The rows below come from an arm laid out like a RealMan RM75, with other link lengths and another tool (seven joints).
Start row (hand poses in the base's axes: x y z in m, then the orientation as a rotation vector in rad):
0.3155, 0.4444, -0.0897, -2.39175, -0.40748, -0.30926
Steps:
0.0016, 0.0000, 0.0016, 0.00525, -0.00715, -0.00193
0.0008, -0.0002, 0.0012, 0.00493, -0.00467, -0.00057
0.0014, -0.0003, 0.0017, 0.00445, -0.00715, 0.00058
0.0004, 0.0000, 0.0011, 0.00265, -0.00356, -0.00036
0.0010, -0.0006, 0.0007, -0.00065, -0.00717, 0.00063
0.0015, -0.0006, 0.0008, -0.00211, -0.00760, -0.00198
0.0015, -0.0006, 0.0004, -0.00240, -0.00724, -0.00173
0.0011, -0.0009, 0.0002, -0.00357, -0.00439, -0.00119
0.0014, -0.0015, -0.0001, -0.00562, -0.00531, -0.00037
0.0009, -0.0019, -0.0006, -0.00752, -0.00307, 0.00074
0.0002, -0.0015, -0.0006, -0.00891, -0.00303, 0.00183
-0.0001, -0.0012, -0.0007, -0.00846, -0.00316, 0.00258
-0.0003, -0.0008, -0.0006, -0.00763, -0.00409, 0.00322
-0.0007, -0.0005, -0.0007, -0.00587, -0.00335, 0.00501
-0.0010, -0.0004, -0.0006, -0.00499, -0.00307, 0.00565
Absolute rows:
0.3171, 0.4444, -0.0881, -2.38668, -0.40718, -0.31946
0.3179, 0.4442, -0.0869, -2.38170, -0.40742, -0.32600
0.3193, 0.4439, -0.0852, -2.37667, -0.41028, -0.33491
0.3197, 0.4439, -0.0841, -2.37391, -0.41083, -0.33970
0.3207, 0.4433, -0.0834, -2.37379, -0.41508, -0.34793
0.3222, 0.4427, -0.0826, -2.37576, -0.41685, -0.35769
0.3237, 0.4421, -0.0822, -2.37795, -0.41882, -0.36688
0.3248, 0.4412, -0.0820, -2.38136, -0.42043, -0.37225
0.3262, 0.4397, -0.0821, -2.38642, -0.42401, -0.37811
0.3271, 0.4378, -0.0827, -2.39320, -0.42842, -0.38052
0.3273, 0.4363, -0.0833, -2.40100, -0.43451, -0.38222
0.3272, 0.4351, -0.0840, -2.40811, -0.44144, -0.38380
0.3269, 0.4343, -0.0846, -2.41412, -0.44932, -0.38635
0.3262, 0.4338, -0.0853, -2.41792, -0.45850, -0.38745
0.3252, 0.4334, -0.0859, -2.42066, -0.46808, -0.38805

